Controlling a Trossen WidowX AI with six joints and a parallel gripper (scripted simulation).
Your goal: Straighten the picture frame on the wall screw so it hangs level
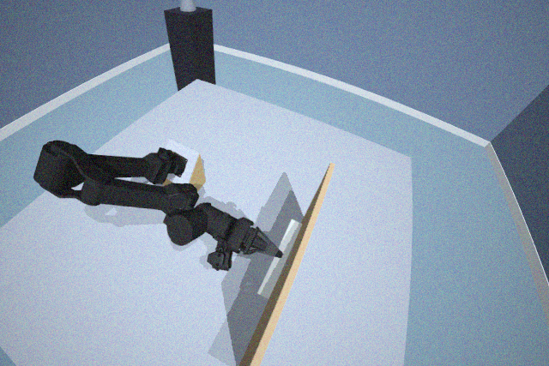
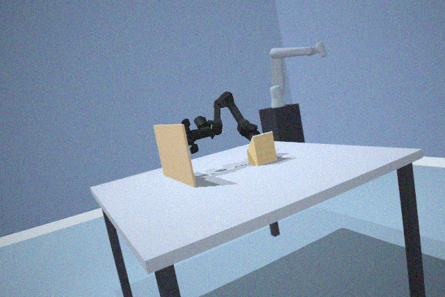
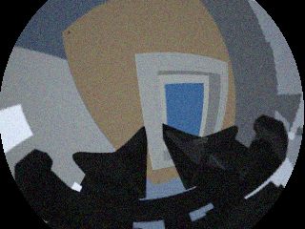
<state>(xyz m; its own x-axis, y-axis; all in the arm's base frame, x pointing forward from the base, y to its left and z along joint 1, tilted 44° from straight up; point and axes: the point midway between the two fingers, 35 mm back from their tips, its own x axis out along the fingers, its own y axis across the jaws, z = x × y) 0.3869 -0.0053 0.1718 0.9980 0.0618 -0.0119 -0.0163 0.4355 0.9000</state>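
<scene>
Now: the picture frame 50 mm below my gripper tip, 10 mm to the left of it and 10 mm ahead of it. Also, from my gripper tip: board: 70 mm below, 20 mm ahead, 10 mm to the right.
</scene>
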